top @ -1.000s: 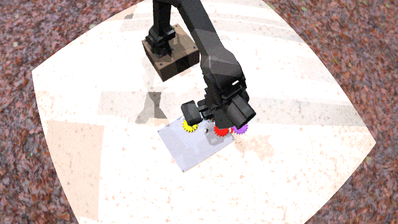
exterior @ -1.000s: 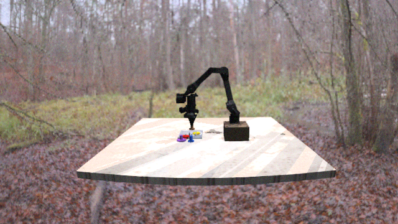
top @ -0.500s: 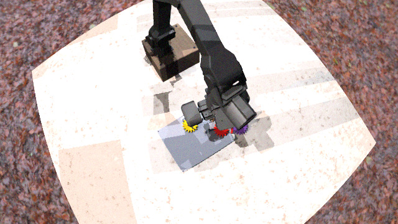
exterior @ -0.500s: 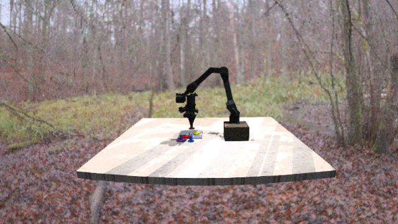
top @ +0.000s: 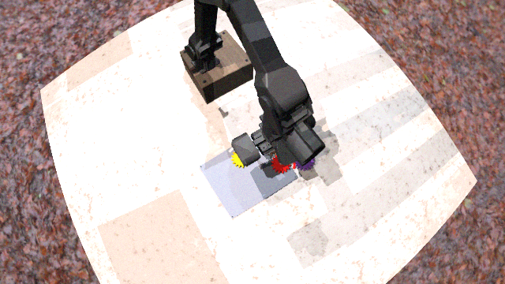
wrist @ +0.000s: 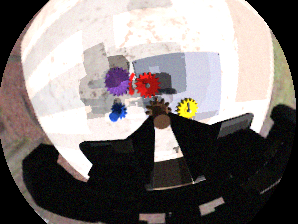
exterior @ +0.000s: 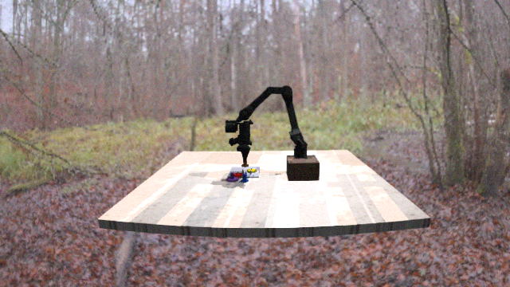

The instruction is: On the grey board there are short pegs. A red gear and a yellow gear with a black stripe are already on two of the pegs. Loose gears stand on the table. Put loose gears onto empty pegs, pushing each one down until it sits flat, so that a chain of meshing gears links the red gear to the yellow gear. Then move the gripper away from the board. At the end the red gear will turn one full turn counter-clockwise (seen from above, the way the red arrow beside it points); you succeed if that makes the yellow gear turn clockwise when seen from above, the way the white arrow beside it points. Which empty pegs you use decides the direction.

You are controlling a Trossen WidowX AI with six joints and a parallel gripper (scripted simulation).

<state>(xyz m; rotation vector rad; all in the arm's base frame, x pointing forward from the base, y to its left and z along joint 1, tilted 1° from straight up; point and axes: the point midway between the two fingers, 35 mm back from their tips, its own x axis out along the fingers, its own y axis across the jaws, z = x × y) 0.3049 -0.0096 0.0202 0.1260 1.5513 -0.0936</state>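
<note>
Right now the red gear is 70 mm below my gripper tip and 40 mm ahead of it. Also, from my gripper tip: small brown gear: 10 mm below; yellow gear: 70 mm to the right, 70 mm below, 40 mm behind; small blue gear: 90 mm to the left, 70 mm below, 10 mm ahead.
</note>
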